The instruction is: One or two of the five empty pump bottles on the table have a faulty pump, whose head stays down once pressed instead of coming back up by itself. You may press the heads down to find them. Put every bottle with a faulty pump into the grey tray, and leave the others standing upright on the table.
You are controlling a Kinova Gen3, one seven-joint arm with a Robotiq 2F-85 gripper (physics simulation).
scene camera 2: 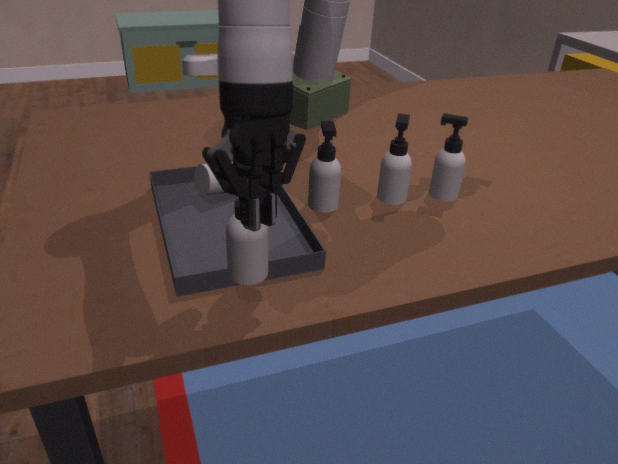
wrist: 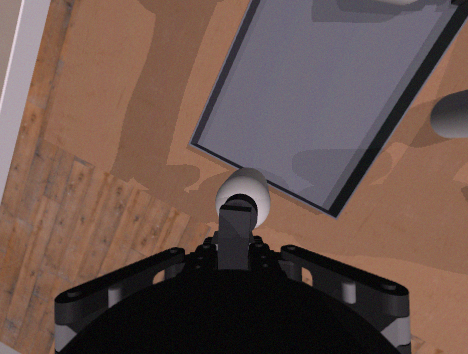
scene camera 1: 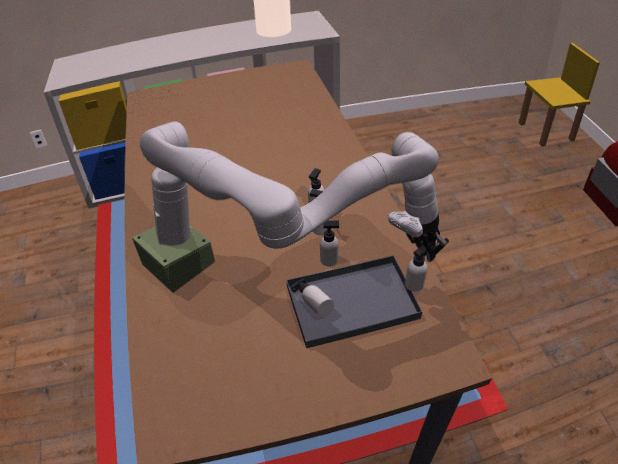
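Where they show: gripper, fingertip midpoint: (scene camera 2: pixel 259 226) (wrist: pixel 233 242) (scene camera 1: pixel 427 257); arm's base, origin of the base link: (scene camera 2: pixel 313 73) (scene camera 1: pixel 173 234).
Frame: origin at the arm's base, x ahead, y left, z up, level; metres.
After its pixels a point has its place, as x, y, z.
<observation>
My gripper (scene camera 1: pixel 422 254) {0.582, -0.350, 0.022} (scene camera 2: pixel 258 215) {0.582, -0.350, 0.022} (wrist: pixel 233 242) {0.582, -0.350, 0.022} is shut on the pump top of a white bottle (scene camera 1: pixel 416 276) {0.540, -0.376, -0.003} (scene camera 2: pixel 247 255) {0.577, -0.363, -0.018} (wrist: pixel 243 186) {0.536, -0.360, 0.017}. That bottle is upright just outside the right end of the grey tray (scene camera 1: pixel 365 330) {0.381, -0.428, -0.078} (scene camera 2: pixel 200 285) {0.533, -0.412, -0.081} (wrist: pixel 300 100) {0.432, -0.334, -0.090}, at or very near table height; whether it touches the table is unclear. Another bottle (scene camera 1: pixel 318 300) {0.297, -0.330, -0.033} (scene camera 2: pixel 207 179) {0.325, -0.340, -0.045} lies on its side in the tray's left part. Three bottles stand upright in a row beyond the tray: the nearest (scene camera 1: pixel 329 250) {0.382, -0.190, -0.028} (scene camera 2: pixel 324 185) {0.413, -0.178, -0.043} (wrist: pixel 452 117) {0.405, -0.187, -0.064}, the middle one (scene camera 2: pixel 394 177) {0.433, -0.061, -0.041} and the farthest (scene camera 2: pixel 447 172) {0.454, 0.029, -0.038}, heads raised. The arm partly hides two in scene camera 1.
The green robot base (scene camera 1: pixel 173 260) {-0.017, -0.104, 0.010} (scene camera 2: pixel 322 100) {0.071, -0.010, -0.038} stands on the wooden table (scene camera 1: pixel 210 375) {-0.008, -0.405, -0.092} (scene camera 2: pixel 500 240) {0.588, 0.038, -0.092}. The table's long edge runs close beside the held bottle. The arm's elbow (scene camera 1: pixel 280 215) {0.203, -0.408, 0.353} hangs above the table near the standing bottles.
</observation>
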